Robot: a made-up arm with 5 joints.
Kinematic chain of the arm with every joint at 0, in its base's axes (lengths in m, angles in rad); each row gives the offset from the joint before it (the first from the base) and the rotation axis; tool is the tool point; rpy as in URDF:
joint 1: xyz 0 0 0.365 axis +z
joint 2: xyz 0 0 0 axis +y
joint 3: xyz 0.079 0 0.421 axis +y
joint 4: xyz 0.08 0 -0.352 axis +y
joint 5: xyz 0.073 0 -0.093 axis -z
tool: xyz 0 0 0 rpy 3.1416 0 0
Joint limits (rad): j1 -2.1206..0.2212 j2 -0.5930..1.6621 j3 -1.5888..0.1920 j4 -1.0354..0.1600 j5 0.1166..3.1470
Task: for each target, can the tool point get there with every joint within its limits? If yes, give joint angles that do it. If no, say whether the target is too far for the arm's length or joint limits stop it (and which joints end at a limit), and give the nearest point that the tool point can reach.
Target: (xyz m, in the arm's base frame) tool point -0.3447 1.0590 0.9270
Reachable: no: too far | nearest point -0.0022 0.0068 1.1130 | short by 1.122 m
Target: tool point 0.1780 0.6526 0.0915
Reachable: no: joint limits stop it (at a limit: joint 1) | nearest point 0.3091 0.0695 0.0915 | short by 0.598 m
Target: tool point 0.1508 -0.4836 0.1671
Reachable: yes | joints -1.2685 0.8222 -0.7325 -0.3742 1.2262
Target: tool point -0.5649 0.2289 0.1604
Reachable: no: joint limits stop it (at a limit: joint 2, joint 4) | nearest point -0.0574 0.0232 0.2073 | short by 0.550 m
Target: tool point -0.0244 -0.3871 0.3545
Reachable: yes | joints -1.6337 0.1948 -0.3603 -0.0609 2.0010
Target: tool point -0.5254 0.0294 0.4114
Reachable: no: joint limits stop it (at a limit: joint 1) | nearest point -0.1304 -0.2127 0.4114 | short by 0.463 m
